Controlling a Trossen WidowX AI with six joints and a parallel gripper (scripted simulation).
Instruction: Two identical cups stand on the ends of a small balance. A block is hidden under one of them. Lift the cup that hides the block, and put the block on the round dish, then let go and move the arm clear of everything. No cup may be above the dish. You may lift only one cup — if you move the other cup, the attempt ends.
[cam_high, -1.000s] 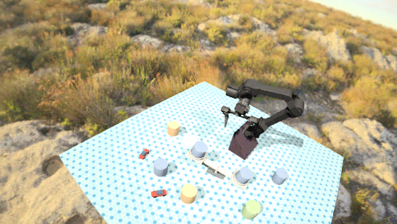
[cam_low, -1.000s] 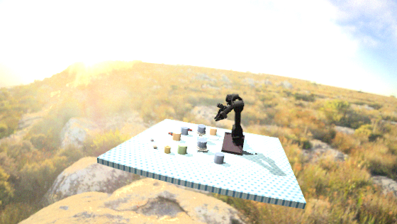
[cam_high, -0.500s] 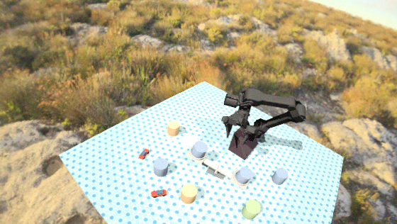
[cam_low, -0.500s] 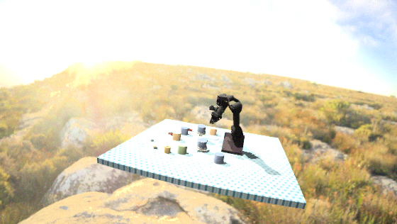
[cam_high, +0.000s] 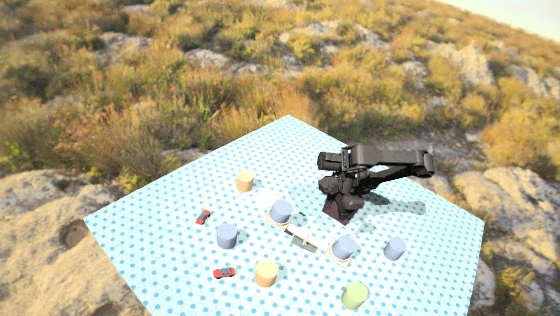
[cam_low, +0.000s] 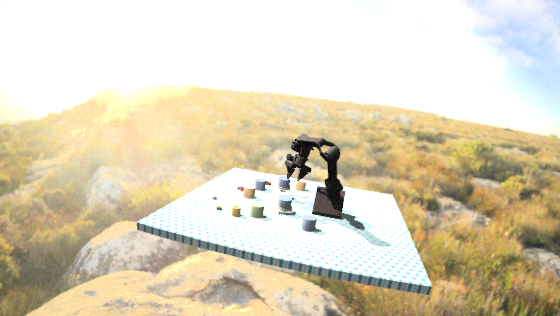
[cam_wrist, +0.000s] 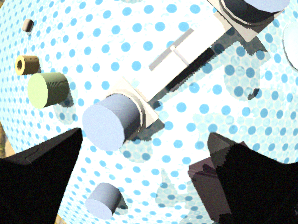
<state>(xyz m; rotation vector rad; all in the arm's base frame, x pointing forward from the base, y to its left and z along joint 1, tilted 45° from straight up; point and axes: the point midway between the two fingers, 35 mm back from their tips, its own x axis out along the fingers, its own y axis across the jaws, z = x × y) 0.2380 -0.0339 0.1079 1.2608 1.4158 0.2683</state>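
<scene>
Now: the green block 10 mm ahead of my gripper tip, 80 mm to the left of it and 130 mm below it. The rest, counted from my gripper tip: grey cup (80 mm ahead, 180 mm to the right, 60 mm below); pale round dish (30 mm behind, 300 mm to the right, 170 mm below); balance beam (50 mm ahead, 50 mm to the right, 130 mm below).
</scene>
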